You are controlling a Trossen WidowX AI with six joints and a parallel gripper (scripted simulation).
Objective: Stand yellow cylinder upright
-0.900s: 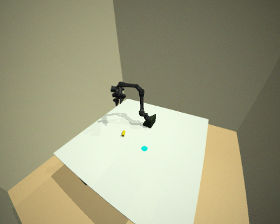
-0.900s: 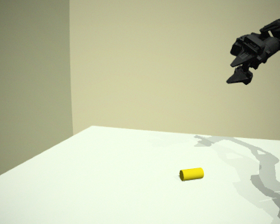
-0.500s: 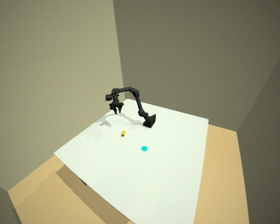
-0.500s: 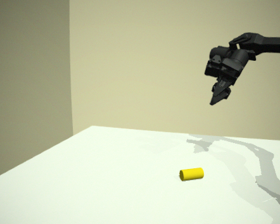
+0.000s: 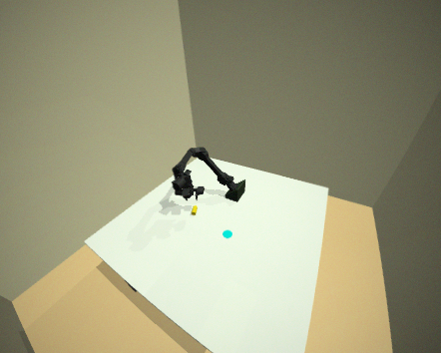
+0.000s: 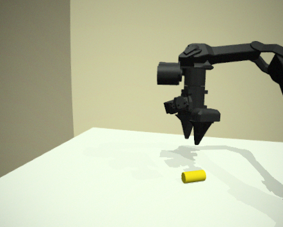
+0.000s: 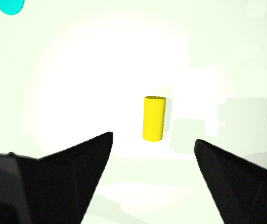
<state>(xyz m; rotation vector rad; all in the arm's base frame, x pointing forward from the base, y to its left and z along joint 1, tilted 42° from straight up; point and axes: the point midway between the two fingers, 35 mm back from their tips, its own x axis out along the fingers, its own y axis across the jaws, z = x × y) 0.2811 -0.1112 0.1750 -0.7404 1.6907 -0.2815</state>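
My gripper tip is now 110 mm above the yellow tall cylinder, 20 mm past it and 10 mm to the left of it. The rest, counted from my gripper tip: cyan circle (280 mm to the left, 130 mm below, 70 mm ahead).
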